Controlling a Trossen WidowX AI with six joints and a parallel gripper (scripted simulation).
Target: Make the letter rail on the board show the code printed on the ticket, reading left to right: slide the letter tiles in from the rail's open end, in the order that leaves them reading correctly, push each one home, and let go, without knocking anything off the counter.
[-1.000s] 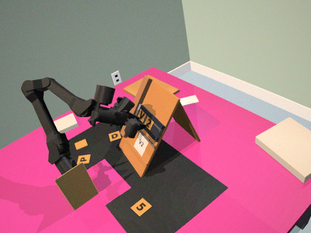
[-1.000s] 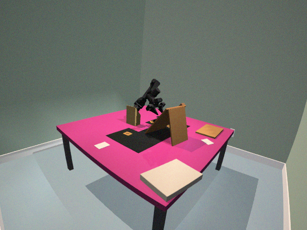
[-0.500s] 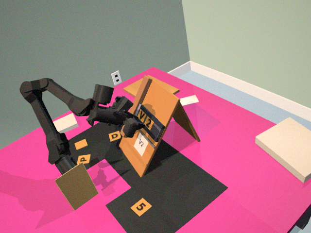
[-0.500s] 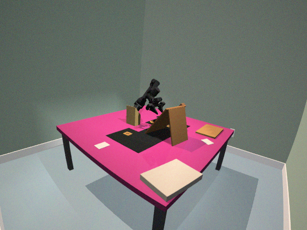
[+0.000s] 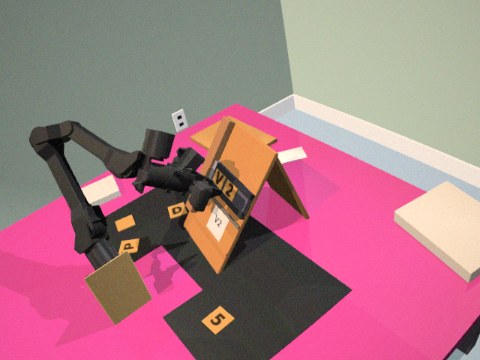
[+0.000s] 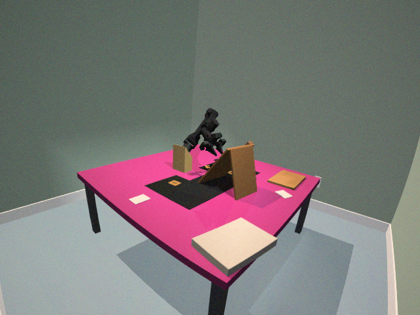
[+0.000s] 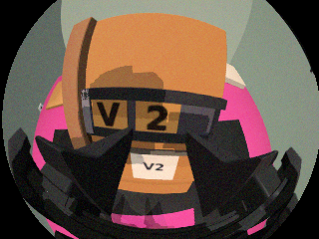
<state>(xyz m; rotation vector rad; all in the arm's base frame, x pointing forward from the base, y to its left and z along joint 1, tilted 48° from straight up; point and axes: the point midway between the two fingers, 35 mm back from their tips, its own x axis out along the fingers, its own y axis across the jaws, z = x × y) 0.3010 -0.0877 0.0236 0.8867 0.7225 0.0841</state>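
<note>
My gripper tip is now 20 mm past the white ticket, 10 mm to the right of it and 110 mm above it. Round my gripper tip: white block: 190 mm behind, 560 mm to the left, 180 mm below; then orange flat panel: 350 mm ahead, 410 mm to the left, 190 mm below; then black mat: 120 mm behind, 30 mm to the left, 190 mm below.
</note>
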